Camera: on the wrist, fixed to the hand. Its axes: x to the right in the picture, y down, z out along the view.
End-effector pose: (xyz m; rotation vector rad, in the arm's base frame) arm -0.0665 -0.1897 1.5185 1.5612 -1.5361 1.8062
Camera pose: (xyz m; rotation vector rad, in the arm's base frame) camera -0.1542 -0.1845 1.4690 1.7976 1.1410 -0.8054
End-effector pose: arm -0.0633 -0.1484 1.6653 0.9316 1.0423 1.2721
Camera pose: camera -0.1294 -0.1534 1.7414 -0.5414 0.4109 -1.5298
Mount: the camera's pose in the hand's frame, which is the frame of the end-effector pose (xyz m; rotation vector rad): -0.0120 0.0909 -0.0421 -0.0170 -1.0401 -2.9484
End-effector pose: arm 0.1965 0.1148 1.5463 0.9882 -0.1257 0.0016
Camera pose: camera 0.1837 0.2006 1.5978 -0.1745 -0.4814 3.0790
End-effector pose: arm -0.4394 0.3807 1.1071 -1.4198 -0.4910 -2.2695
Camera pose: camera -0.4194 0.2842 1.0855 0.2332 1.1617 0.0720
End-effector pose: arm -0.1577 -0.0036 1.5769 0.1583 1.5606 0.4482
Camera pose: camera -0.2145 0.0670 1.6213 -1.4837 -0.3930 -1.6611
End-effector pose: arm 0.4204 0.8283 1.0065 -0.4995 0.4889 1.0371
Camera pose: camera 0.3280 0.8330 0.9663 -0.1438 -1.1680 -1.6218
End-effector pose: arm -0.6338 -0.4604 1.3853 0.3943 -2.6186 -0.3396
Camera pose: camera -0.6230 -0.3792 1.4441 -2.1394 -0.1276 0.6839
